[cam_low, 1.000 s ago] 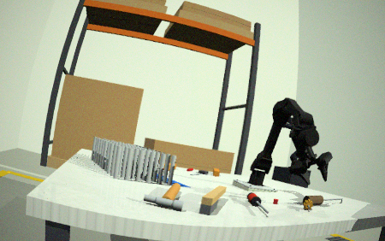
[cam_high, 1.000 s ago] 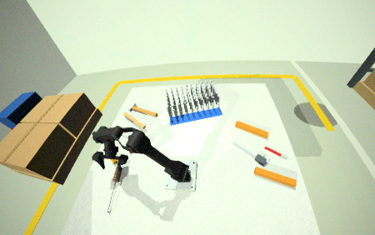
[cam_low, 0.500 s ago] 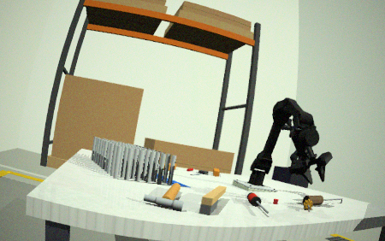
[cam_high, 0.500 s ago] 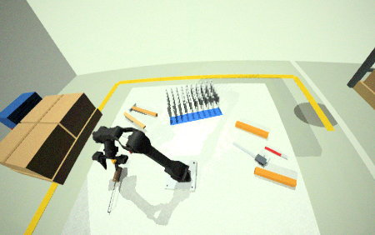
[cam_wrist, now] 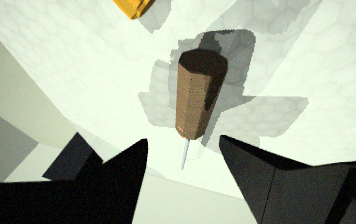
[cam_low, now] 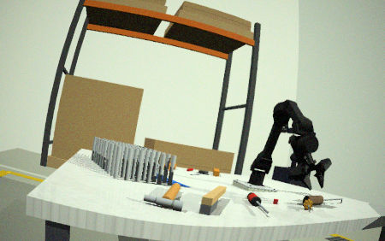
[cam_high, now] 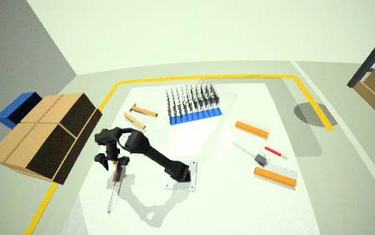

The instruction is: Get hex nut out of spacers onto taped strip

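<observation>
My gripper tip is now 11 cm past the tool with thin metal rod and 5 cm above it. From my gripper tip the other things lie so: tiny red piece: 16 cm ahead, 5 cm to the right, 6 cm below; then red screwdriver: 8 cm ahead, 98 cm to the right, 6 cm below; then blue taped strip: 44 cm ahead, 48 cm to the right, 6 cm below.
</observation>
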